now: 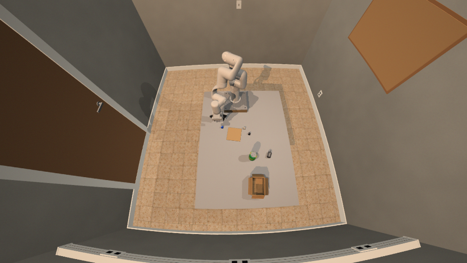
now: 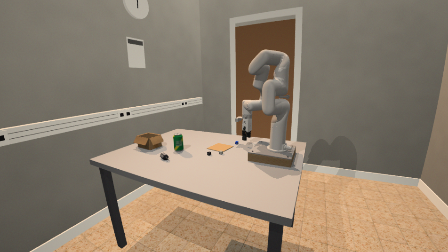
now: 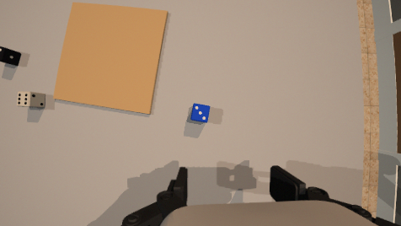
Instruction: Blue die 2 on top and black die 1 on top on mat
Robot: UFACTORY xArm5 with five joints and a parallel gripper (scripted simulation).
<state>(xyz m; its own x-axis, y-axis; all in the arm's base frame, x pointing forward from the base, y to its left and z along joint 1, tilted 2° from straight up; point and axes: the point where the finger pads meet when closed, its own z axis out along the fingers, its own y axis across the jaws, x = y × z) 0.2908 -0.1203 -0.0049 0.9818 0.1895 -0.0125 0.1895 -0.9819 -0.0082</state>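
Now: hand 4 cm short of the white die, 27 cm to the right of it and 4 cm above it. From my hand the other things lie so: mat (12 cm ahead, 18 cm to the left, 5 cm below); blue die (6 cm ahead, 4 cm to the left, 4 cm below); black die (9 cm ahead, 33 cm to the left, 4 cm below).
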